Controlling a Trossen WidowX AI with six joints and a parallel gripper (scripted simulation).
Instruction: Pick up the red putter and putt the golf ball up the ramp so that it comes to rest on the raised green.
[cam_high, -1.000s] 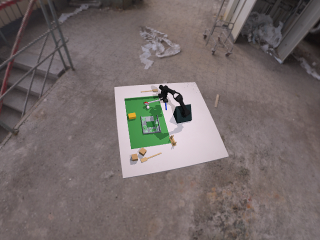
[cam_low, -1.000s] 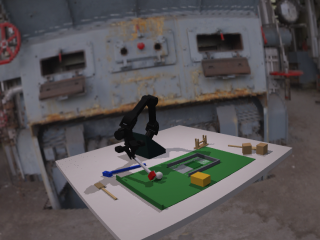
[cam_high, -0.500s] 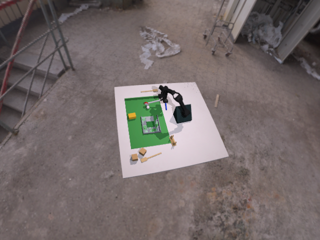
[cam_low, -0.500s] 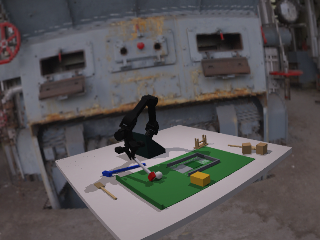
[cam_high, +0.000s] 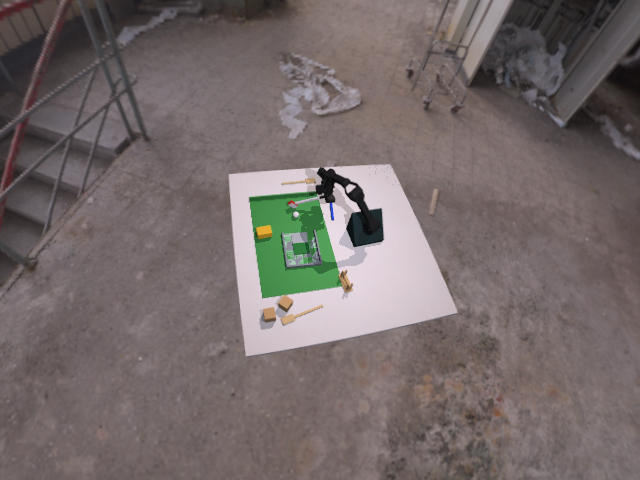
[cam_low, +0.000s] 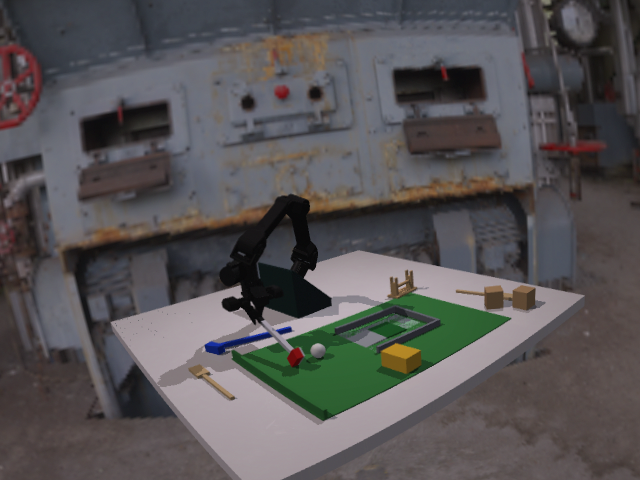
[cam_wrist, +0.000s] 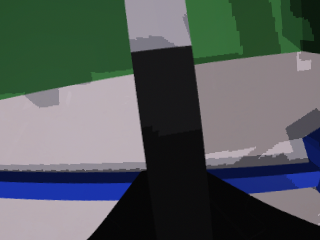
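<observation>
The blue putter is 60 mm below my gripper tip, 40 mm behind it and 30 mm to the right of it. Also, from my gripper tip: red putter (120 mm ahead, 10 mm to the left); white golf ball (210 mm ahead, 100 mm to the left, 50 mm below); green mat (280 mm to the left, 240 mm ahead, 70 mm below).
</observation>
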